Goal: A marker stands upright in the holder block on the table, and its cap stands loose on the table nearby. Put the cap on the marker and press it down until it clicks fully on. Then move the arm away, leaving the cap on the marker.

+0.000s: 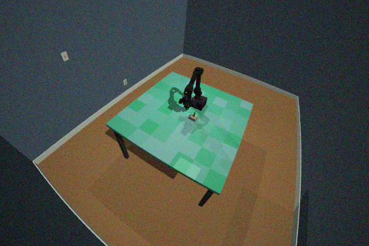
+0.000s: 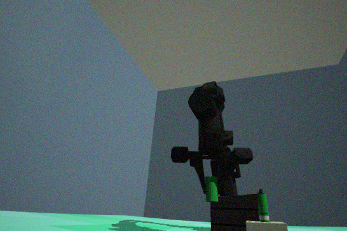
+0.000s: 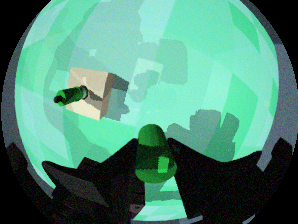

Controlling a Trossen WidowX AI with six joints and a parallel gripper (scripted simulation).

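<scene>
The green marker lies 100 mm to the left of my gripper tip, 30 mm ahead of it and 20 mm below it. Also, from my gripper tip: green cap: 10 mm above; pale holder block: 100 mm to the left, 70 mm below, 30 mm ahead.
</scene>
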